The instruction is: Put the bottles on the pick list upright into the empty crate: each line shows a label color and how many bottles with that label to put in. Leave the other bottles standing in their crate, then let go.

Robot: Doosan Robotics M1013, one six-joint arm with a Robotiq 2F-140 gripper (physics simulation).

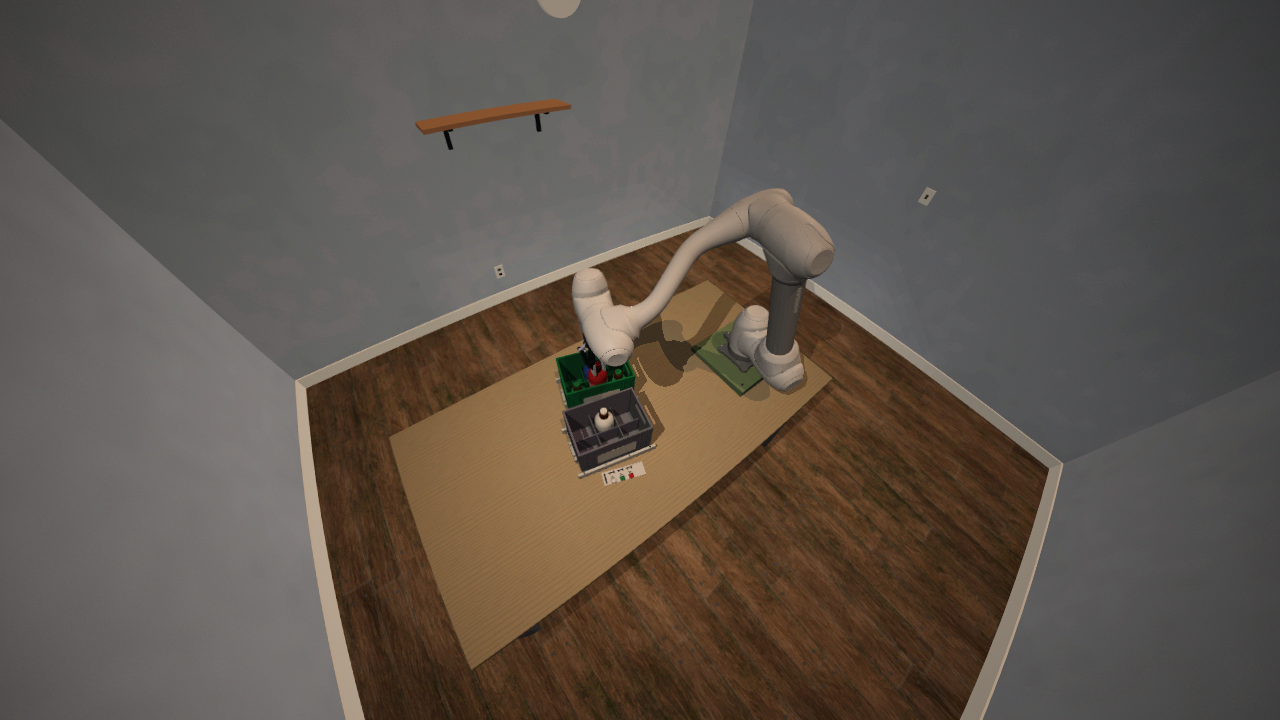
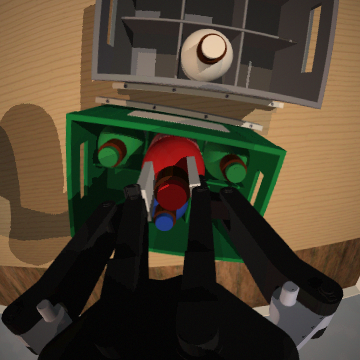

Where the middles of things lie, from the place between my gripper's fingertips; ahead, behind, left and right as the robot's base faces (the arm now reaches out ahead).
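My gripper is 1 cm to the left of the red bottle (image 2: 168,152) and 4 cm above it. The white bottle (image 2: 206,54) is 6 cm ahead of my hand, 12 cm to the left of it and 13 cm below it.
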